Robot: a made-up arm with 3 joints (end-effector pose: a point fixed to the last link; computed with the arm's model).
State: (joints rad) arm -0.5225 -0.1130 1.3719
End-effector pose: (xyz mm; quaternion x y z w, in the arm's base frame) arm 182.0 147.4 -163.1 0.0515 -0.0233 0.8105 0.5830
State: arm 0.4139 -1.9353 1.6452
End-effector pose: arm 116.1 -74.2 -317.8 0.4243 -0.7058 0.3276 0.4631
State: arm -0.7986 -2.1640 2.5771
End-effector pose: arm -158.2 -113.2 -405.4 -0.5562 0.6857 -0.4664 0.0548
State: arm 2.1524 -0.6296 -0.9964
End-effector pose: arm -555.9 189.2 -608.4 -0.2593 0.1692 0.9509 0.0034
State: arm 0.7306 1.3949 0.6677
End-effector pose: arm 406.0 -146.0 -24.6 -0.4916 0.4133 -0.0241 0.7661
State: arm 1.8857 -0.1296 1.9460
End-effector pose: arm 69.6 -48.2 -158.0 -0.0219 -0.0609 0.0301 0.9974
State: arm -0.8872 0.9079 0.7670
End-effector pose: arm 198.8 334.7 -45.8 -0.4377 -0.0263 0.6614 0.6084
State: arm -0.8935 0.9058 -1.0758
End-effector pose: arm 286.5 -78.6 374.1 -0.2420 -0.3645 -0.0818 0.8954
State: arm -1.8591 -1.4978 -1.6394
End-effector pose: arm 103.0 -62.3 -978.1 -0.1209 0.6700 0.0803 0.7280
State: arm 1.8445 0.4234 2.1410
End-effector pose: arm 140.8 9.9 -167.1 0.0861 0.1917 0.1444 0.9670
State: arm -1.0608 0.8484 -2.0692
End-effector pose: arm 98.7 -309.0 270.5 -0.0024 -0.4116 -0.4403 0.7980
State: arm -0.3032 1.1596 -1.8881
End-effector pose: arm -141.1 -119.7 384.5 -0.2506 -0.4872 -0.5957 0.5874
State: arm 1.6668 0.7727 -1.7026
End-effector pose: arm -322.3 142.3 300.0 0.3767 0.0067 0.9203 0.1053
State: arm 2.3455 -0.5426 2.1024
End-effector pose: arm 43.1 4.8 -174.9 -0.1629 -0.2128 -0.1168 0.9563
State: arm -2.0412 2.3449 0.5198
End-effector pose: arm -519.9 201.6 -152.0 -0.6676 -0.6354 0.3717 0.1110
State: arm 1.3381 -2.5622 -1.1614
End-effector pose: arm 643.8 63.5 -777.2 0.9546 -0.0846 -0.2711 0.0901
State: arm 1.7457 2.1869 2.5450
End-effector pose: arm 252.4 140.3 -285.3 0.4827 0.7456 0.1788 0.4232
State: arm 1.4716 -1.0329 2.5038
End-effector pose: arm -60.7 164.5 -267.8 -0.2000 -0.4515 0.4291 0.7563
